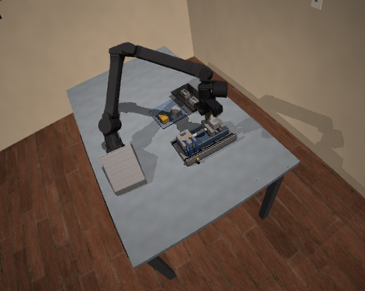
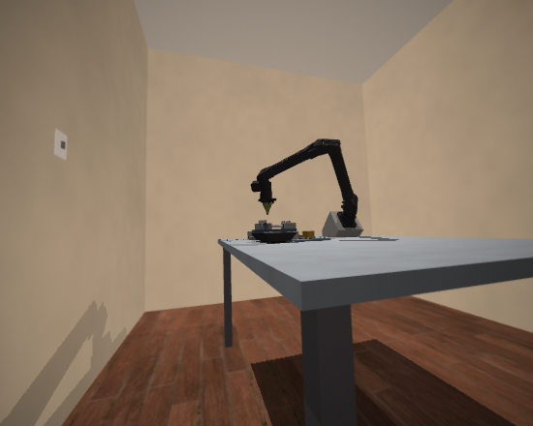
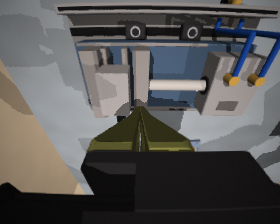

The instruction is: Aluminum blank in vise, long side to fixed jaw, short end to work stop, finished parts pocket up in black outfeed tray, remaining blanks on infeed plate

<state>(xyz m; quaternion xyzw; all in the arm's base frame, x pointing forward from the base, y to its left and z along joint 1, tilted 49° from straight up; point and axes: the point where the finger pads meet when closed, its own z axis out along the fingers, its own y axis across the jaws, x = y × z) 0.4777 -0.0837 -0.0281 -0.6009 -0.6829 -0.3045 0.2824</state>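
The blue vise base lies 120 mm below my hand and 40 mm behind it. Round my hand: yellow brass blank: 240 mm to the left, 170 mm behind, 130 mm below.
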